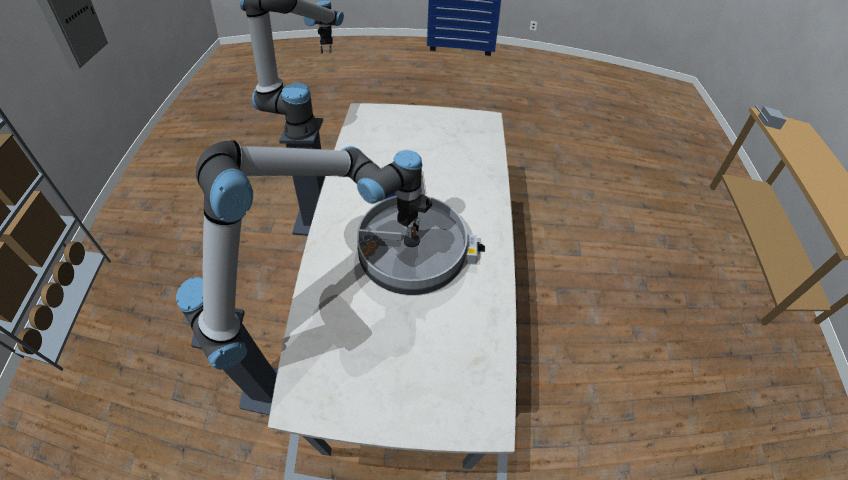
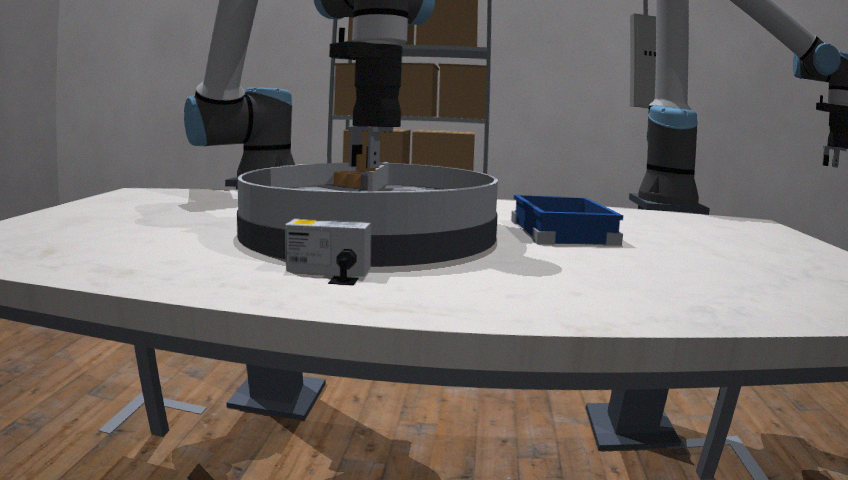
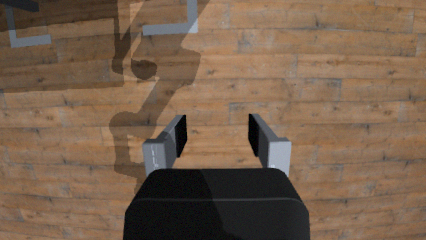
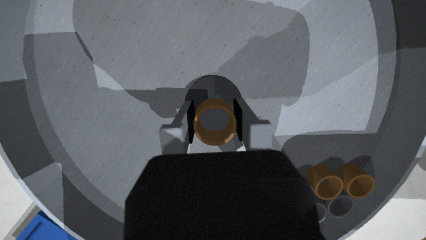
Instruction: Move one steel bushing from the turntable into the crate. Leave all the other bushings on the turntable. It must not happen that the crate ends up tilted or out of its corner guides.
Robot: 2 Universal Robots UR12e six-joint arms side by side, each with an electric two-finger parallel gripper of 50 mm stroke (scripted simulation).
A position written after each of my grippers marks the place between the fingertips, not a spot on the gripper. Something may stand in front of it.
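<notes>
My right gripper (image 2: pixel 363 167) is visible in image 4 (image 4: pixel 214 112) too; my left gripper (image 3: pixel 217 127) is visible as well. A blue crate (image 2: pixel 590 226) is present; in image 3 the crate is out of frame.
</notes>
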